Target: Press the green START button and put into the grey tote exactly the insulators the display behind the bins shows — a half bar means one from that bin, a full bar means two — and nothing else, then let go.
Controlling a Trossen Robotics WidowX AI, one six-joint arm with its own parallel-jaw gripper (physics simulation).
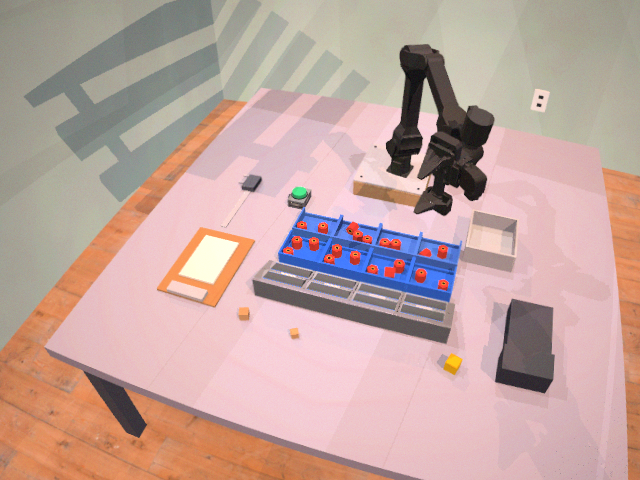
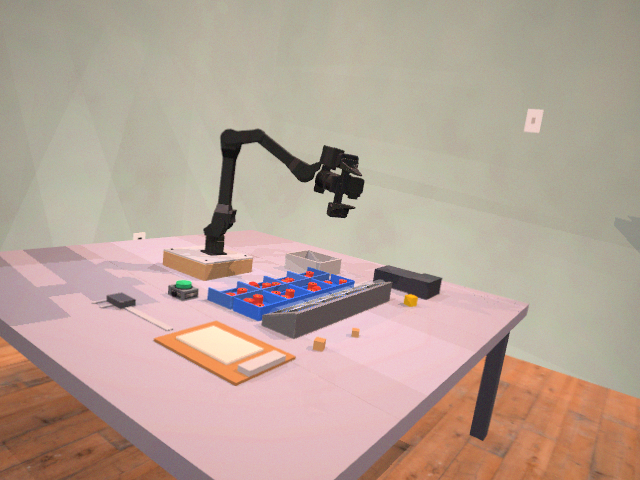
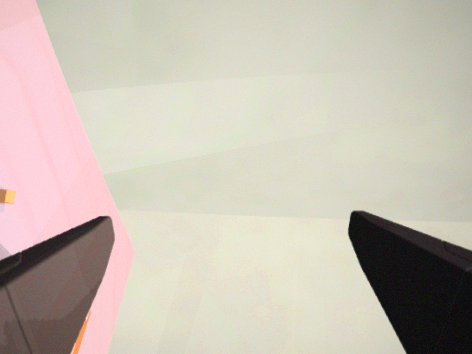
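The green START button [image 1: 299, 192] [image 2: 183, 284] stands on a small dark base left of the bins. The blue bins [image 1: 336, 269] [image 2: 248, 310] form two rows of four and hold several red insulators [image 1: 355, 257] [image 2: 290, 293], some upright, some tipped. The dark grey display housing [image 1: 351, 308] [image 2: 336, 315] runs along the bins, with four windows; I cannot read any bars. The grey tote [image 1: 488, 258] [image 2: 297, 262] stands beside the bins' far end, and its visible inside is empty. My gripper [image 1: 418, 195] [image 2: 356, 191] [image 3: 233, 225] is open and empty, high above the table and pointing sideways.
A black box [image 1: 527, 335] [image 2: 408, 281] and a yellow cube [image 1: 452, 363] [image 2: 410, 300] stand beyond the display. Two small orange cubes [image 1: 243, 313] [image 2: 319, 344] and an orange clipboard [image 1: 227, 273] [image 2: 170, 339] lie nearer. A dark plug-like block [image 1: 251, 182] [image 2: 120, 300] lies near the button.
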